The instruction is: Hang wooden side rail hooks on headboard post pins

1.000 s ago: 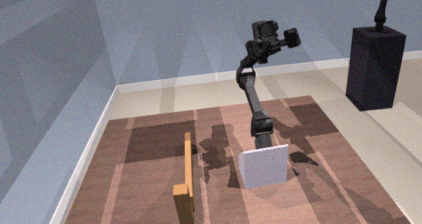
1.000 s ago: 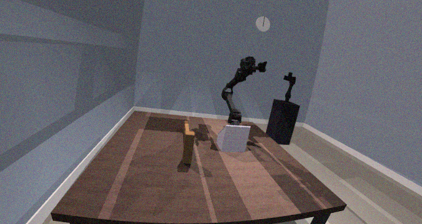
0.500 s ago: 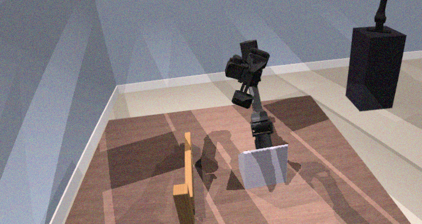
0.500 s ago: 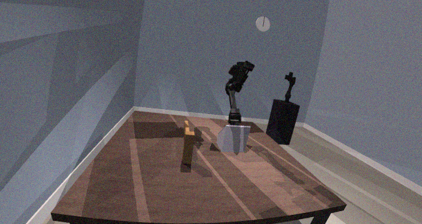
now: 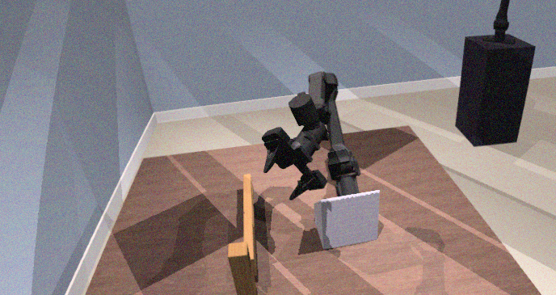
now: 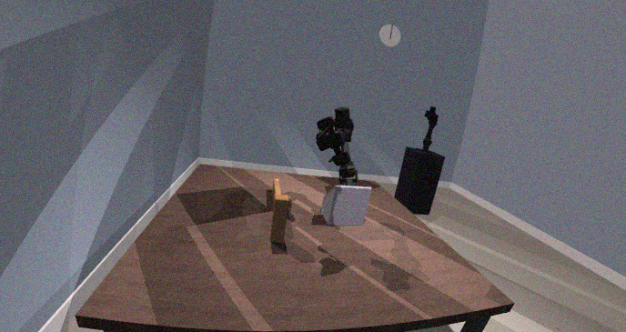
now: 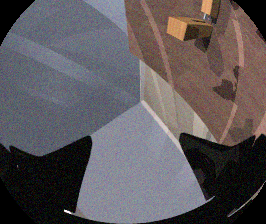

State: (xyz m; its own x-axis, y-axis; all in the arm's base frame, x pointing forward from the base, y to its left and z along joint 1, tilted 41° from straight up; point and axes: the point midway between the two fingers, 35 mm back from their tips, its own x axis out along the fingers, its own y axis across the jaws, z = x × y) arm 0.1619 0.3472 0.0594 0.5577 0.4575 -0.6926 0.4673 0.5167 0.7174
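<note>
The wooden headboard post is 290 mm below my gripper tip, 120 mm ahead of it and 20 mm to the right of it.
</note>
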